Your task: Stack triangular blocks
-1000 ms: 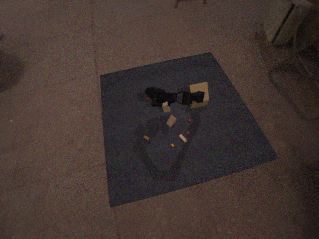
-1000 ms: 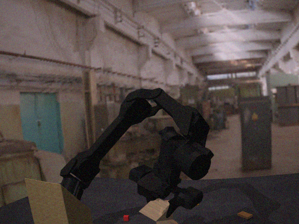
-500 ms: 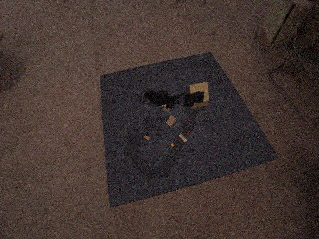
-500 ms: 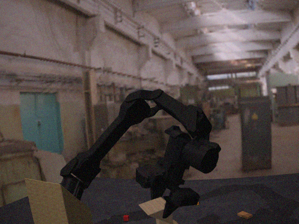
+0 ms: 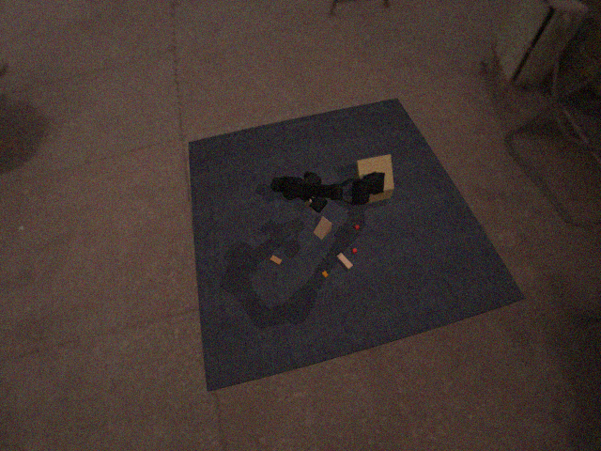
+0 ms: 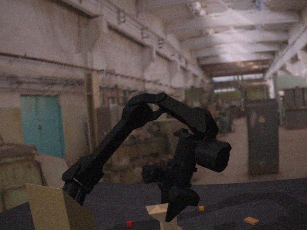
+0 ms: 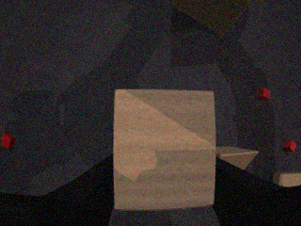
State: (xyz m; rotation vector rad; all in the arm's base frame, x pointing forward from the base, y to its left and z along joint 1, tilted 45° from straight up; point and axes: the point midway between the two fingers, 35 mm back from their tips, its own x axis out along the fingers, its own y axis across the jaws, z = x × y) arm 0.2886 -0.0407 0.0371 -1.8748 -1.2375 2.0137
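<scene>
My gripper tip is now 100 mm to the right of the wedge, 90 mm above it and 20 mm past it. The rest, counted from my gripper tip: small orange cube (300 mm to the left, 100 mm below, 60 mm ahead); pale rectangular block (280 mm to the left, 100 mm below, 40 mm behind).
</scene>
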